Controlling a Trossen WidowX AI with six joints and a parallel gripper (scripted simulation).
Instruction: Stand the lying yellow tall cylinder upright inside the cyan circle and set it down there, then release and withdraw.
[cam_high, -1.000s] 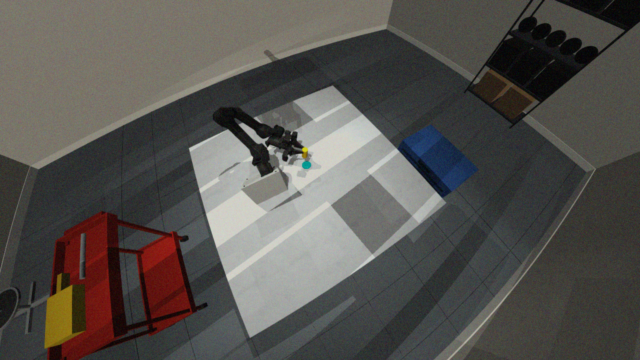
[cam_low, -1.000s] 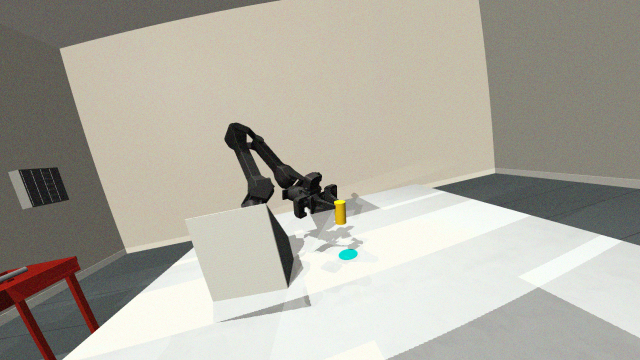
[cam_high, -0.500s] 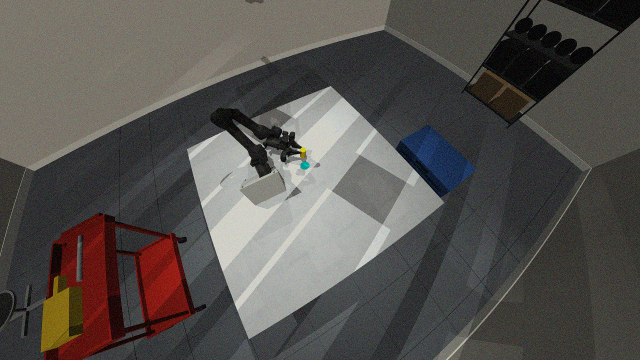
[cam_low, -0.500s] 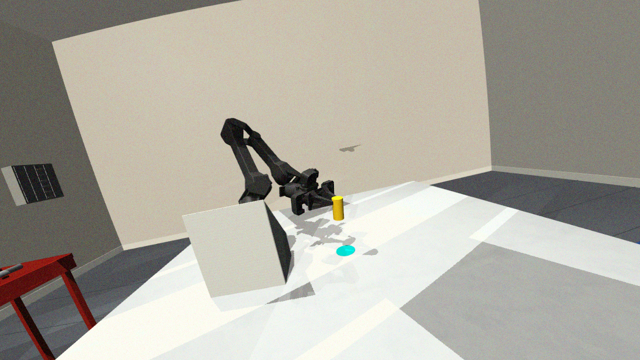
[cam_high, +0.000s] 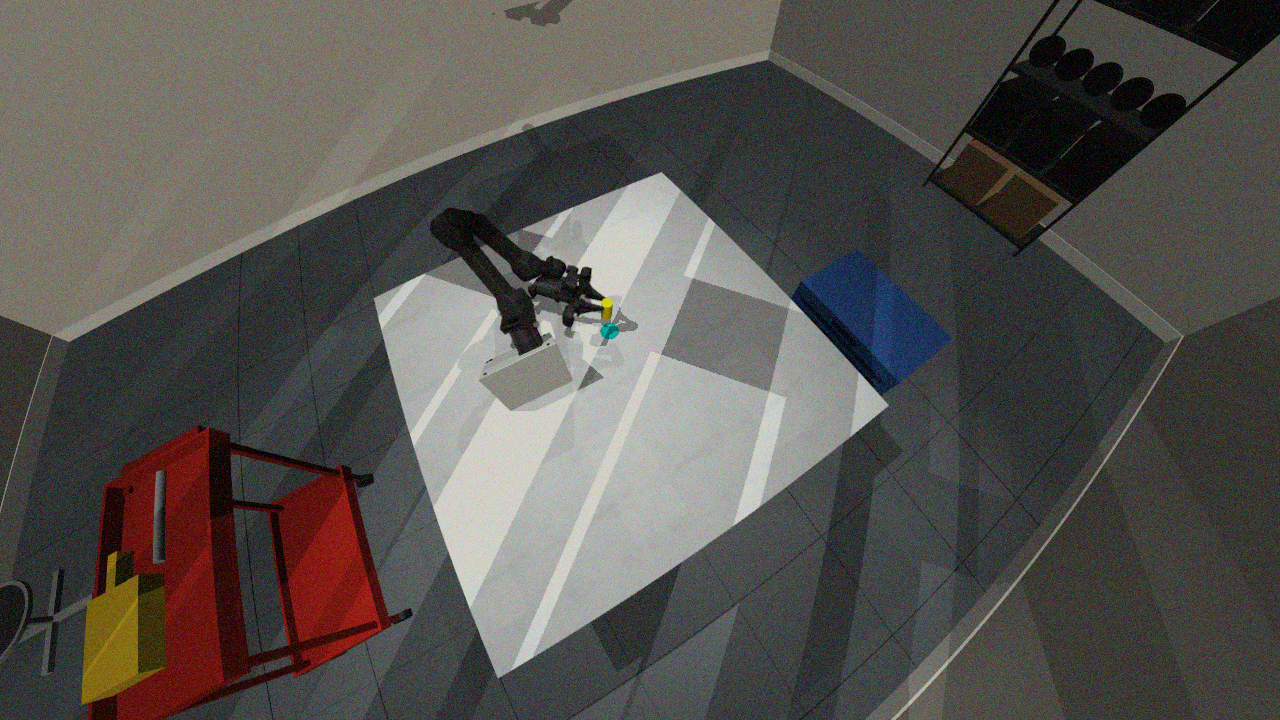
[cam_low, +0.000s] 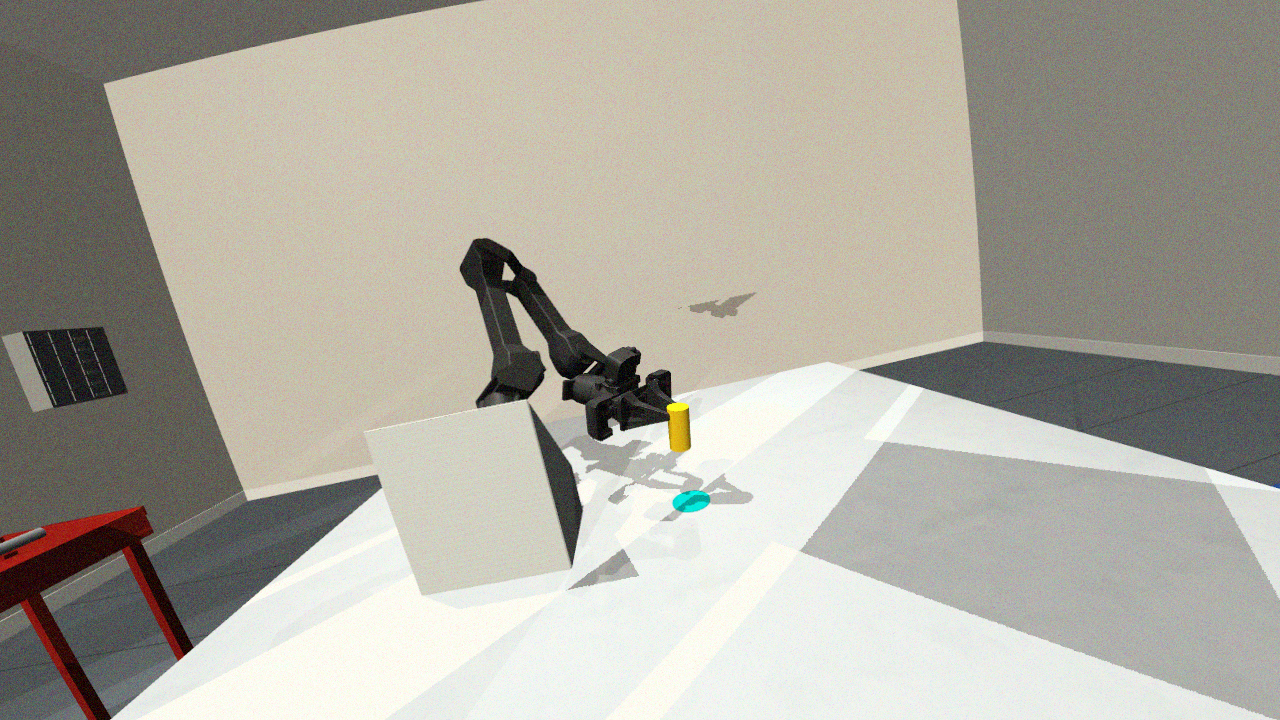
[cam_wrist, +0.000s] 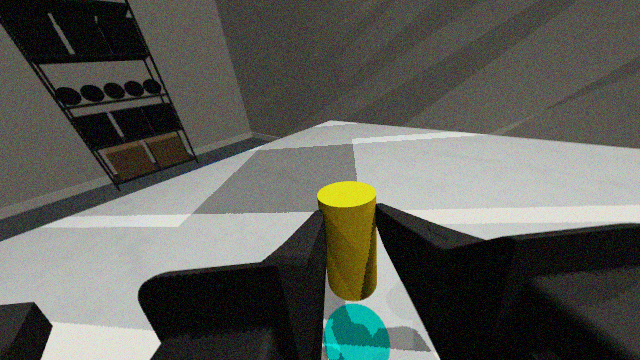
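The cyan circle lies 150 mm below my gripper tip. Round my gripper tip: yellow tall cylinder: 20 mm below.
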